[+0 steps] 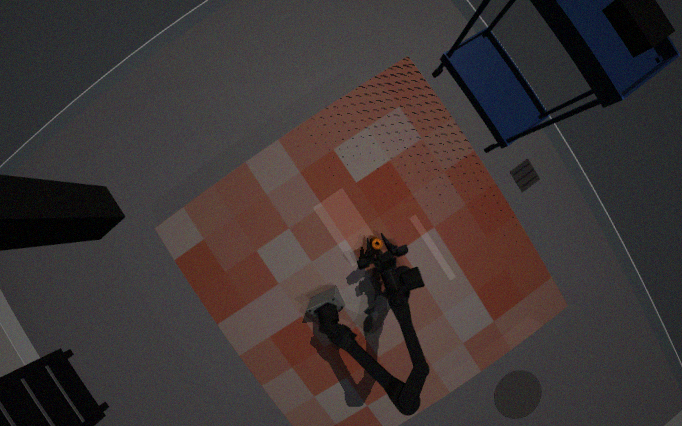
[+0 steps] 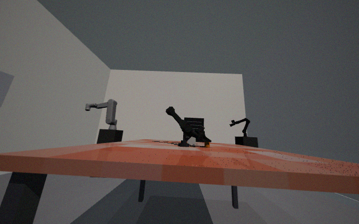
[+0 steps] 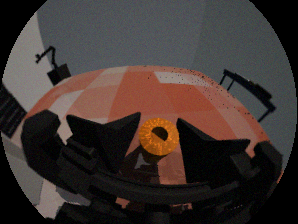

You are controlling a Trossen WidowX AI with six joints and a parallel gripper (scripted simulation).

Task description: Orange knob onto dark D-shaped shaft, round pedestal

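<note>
Right now my gripper tip is 3 cm to the left of the orange knob, 2 cm above it and 1 cm past it. The rest, counted from my gripper tip: dark round pedestal (21 cm to the right, 2 cm below).
</note>
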